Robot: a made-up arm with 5 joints. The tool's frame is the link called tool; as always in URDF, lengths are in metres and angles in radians. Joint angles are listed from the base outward. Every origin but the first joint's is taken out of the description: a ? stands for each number. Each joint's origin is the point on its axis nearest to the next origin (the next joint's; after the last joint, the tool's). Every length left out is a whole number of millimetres.
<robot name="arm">
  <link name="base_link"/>
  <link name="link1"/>
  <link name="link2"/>
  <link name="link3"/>
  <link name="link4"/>
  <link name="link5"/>
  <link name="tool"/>
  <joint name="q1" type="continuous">
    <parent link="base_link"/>
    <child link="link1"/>
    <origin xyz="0 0 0.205" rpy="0 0 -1.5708"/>
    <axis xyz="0 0 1"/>
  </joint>
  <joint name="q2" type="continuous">
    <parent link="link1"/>
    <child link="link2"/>
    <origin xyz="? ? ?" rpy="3.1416 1.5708 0"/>
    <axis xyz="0 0 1"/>
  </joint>
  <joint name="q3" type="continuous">
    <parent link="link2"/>
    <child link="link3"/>
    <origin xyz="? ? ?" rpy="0 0 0"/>
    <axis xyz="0 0 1"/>
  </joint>
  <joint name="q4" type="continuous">
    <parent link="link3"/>
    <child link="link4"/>
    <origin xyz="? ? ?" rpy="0 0 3.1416"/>
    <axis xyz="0 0 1"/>
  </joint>
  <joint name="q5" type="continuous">
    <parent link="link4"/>
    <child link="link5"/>
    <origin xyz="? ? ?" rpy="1.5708 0 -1.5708"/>
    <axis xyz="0 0 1"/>
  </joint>
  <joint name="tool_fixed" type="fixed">
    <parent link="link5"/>
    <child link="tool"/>
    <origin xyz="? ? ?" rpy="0 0 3.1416"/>
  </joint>
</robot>
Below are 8 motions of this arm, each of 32 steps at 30 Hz.
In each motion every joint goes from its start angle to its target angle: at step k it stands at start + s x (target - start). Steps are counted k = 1, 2, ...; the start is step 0. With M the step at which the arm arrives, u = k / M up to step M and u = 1 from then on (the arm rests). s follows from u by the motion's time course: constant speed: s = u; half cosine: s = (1 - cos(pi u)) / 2; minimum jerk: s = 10 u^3 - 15 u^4 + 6 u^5.
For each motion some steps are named. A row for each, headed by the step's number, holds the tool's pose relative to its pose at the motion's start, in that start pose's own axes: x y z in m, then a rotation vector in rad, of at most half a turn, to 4 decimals.
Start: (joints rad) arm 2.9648 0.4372 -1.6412 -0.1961 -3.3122
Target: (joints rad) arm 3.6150 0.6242 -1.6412 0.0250 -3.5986
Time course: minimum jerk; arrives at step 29
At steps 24, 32:
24: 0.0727 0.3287 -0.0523 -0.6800 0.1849 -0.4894
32: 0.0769 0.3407 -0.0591 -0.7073 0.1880 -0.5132

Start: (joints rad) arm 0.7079 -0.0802 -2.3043 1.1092 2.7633
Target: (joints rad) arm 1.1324 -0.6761 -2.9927 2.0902 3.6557
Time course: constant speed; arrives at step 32
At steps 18, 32:
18: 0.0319 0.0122 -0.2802 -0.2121 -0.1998 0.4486
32: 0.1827 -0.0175 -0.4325 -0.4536 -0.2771 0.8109

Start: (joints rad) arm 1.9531 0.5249 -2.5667 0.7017 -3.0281
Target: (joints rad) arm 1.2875 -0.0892 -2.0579 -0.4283 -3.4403
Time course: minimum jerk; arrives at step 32
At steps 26, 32:
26: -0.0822 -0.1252 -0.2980 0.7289 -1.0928 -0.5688
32: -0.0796 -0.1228 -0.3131 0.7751 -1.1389 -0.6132

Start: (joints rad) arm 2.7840 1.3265 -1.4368 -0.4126 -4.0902
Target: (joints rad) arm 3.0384 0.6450 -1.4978 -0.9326 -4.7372
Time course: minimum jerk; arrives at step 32
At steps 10, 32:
10: -0.0550 -0.0423 -0.0357 0.1776 -0.1446 -0.1529
32: -0.2425 -0.1325 -0.3058 1.1511 -0.6204 -0.6644

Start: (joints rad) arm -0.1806 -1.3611 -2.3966 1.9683 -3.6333
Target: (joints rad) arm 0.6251 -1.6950 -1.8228 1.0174 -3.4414
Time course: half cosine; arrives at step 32
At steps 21, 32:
21: 0.0883 -0.1781 0.0341 -0.2789 -0.6833 0.4116
32: 0.1306 -0.2277 0.0751 -0.3814 -0.8935 0.6231

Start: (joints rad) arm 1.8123 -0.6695 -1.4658 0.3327 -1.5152
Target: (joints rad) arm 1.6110 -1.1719 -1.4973 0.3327 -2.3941
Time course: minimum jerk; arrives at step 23
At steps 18, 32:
18: 0.0155 0.0908 -0.2269 -0.4196 -0.3386 -0.8834
32: 0.0202 0.0928 -0.2456 -0.4433 -0.3796 -0.9523

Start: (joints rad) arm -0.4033 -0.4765 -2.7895 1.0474 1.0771
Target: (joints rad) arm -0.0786 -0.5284 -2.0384 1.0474 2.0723
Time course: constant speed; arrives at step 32
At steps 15, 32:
15: -0.0346 0.0654 0.0989 -0.2846 -0.2176 0.5327
32: -0.1254 0.1466 0.1690 -0.7285 -0.3295 1.0418

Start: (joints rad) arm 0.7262 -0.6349 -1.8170 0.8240 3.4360
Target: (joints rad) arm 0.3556 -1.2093 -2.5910 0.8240 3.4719
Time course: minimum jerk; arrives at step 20
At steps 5, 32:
5: -0.0247 0.0046 -0.0581 -0.0043 -0.1446 -0.0011
32: 0.1367 0.1283 -0.5565 -0.1259 -1.3579 -0.2369

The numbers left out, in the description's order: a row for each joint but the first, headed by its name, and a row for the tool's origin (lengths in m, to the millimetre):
q2: 0 0 0
q3: -0.193 -0.036 0
q4: 0.286 -0.065 0
q5: -0.09 0.07 0
tool: 0 0 0

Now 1 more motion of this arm.
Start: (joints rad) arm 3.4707 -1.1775 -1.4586 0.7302 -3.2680
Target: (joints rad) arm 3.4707 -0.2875 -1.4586 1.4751 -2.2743
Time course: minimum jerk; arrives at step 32
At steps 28, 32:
28: 0.3398 0.0432 0.2617 0.5892 1.5536 0.7513
32: 0.3463 0.0440 0.2623 0.6118 1.5753 0.7555

